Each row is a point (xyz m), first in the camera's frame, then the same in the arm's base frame.
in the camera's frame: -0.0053 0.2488 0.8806
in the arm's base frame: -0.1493 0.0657 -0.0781
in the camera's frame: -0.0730 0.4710 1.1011
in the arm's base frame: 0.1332 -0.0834 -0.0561
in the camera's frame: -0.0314 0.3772 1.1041
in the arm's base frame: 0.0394 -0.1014 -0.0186
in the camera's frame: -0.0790 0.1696 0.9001
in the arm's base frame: -0.1643 0.1078 0.0224
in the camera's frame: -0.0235 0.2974 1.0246
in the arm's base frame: -0.0534 -0.0371 -0.0177
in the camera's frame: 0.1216 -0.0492 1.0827
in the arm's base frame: -0.3795 -0.1336 0.1522
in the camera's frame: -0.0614 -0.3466 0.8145
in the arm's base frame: -0.6015 0.2220 0.2868
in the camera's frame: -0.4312 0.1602 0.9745
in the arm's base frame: 0.0428 0.2797 0.2616
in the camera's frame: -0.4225 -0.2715 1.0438
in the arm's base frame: -0.2719 0.2725 0.5650
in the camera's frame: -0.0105 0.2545 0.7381
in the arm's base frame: -0.1903 0.1761 -0.1588
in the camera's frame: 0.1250 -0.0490 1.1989
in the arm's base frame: -0.3419 -0.2237 0.2154
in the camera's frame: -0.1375 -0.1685 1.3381
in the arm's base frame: -0.2461 -0.1456 0.5109
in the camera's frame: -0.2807 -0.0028 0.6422
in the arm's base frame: -0.2763 0.4530 0.0949
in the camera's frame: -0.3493 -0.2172 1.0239
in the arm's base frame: -0.2761 0.2340 0.4802
